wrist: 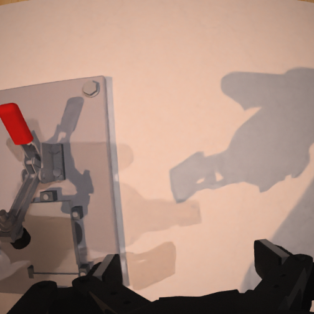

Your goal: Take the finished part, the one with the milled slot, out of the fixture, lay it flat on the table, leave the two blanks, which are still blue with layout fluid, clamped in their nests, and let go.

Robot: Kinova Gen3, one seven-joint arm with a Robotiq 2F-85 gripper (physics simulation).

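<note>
The finished part (52, 237), a pale flat plate, lies in its nest on the fixture plate (102, 215) at the lower left of the wrist view; a thin dark line, apparently its slot, crosses it near its lower end. A toggle clamp (52, 162) with a red handle (16, 123) stands above it in the view. The clamp's black tip (21, 239) shows at the part's left; it appears raised, but contact cannot be judged. My gripper (187, 262) is open and empty, to the right of the fixture. The two blue blanks do not show.
Small stop blocks (48, 196) (76, 212) border the nest. A hex bolt (91, 88) sits at the fixture's upper right corner. The pale table (165, 65) extends right of the fixture, with shadows across it. A pale rounded shape at the lower left edge is unclear.
</note>
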